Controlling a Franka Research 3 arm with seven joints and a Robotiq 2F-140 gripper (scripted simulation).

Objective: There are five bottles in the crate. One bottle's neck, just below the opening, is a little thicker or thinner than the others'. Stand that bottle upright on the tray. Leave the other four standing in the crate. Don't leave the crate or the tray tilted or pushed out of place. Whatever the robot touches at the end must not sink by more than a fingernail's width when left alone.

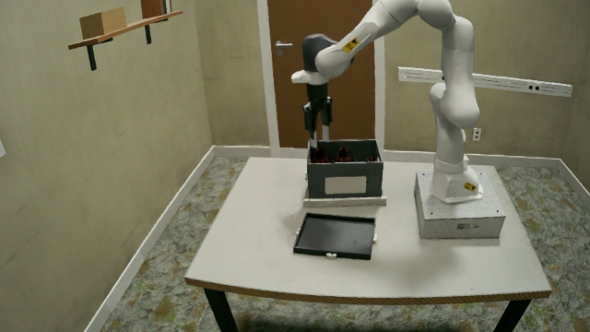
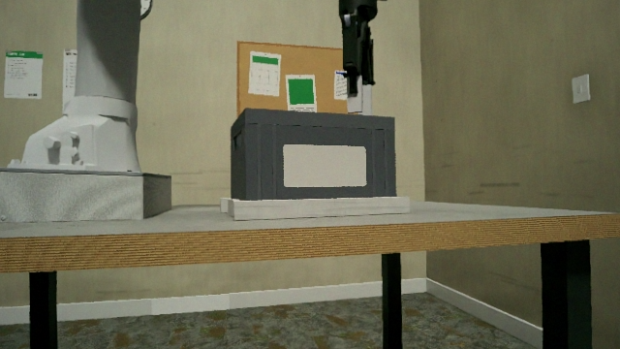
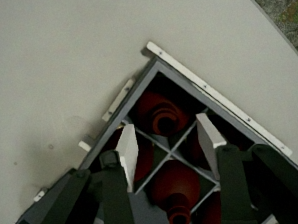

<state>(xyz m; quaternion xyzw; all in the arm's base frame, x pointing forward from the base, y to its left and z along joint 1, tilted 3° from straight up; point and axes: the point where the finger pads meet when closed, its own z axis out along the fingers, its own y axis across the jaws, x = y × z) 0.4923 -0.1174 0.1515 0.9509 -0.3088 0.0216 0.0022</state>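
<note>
The dark grey crate is 100 mm behind my hand, 30 mm to the left of it and 130 mm below it. Also, from my hand: dark tray (100 mm behind, 320 mm to the left, 200 mm below).
</note>
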